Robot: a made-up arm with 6 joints.
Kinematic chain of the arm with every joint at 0, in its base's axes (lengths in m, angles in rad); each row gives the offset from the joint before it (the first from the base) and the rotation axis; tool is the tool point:
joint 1: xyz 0 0 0.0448 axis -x
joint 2: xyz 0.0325 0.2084 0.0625 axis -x
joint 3: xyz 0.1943 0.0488 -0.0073 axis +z
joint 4: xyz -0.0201 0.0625 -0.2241 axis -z
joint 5: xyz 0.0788 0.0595 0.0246 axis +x
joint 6: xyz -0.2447 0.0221 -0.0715 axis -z
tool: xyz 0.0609 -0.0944 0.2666
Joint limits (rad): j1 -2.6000..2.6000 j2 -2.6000..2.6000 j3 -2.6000..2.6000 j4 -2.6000..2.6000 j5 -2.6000..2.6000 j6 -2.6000..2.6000
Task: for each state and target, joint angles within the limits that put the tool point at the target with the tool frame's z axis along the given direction. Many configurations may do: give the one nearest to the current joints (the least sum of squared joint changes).
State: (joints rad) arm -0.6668 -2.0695 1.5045 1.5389 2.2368 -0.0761
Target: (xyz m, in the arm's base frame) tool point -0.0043 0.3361 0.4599 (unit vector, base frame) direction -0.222 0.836 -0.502
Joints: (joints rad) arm -0.7889 -1.6697 1.2965 1.5226 1.7094 0.3571
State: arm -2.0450 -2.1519 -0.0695 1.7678 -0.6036 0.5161
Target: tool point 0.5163 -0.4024 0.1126 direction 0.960 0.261 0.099
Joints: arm -2.0323 -1.8498 -0.3031 1.5317 -1.4676 0.9298
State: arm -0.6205 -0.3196 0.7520 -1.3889 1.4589 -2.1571
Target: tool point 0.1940 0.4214 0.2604 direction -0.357 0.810 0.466
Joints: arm -0.4877 -0.3424 1.3721 -2.1508 1.8580 -1.9291
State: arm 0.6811 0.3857 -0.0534 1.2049 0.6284 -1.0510
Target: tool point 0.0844 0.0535 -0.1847 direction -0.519 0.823 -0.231
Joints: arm 0.8752 1.1407 0.3123 1.6091 0.5694 -0.3236
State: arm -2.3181 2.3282 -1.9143 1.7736 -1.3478 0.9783
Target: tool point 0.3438 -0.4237 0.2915 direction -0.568 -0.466 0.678
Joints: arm -2.0181 2.6000 -2.0333 1.7489 -1.2552 1.1979
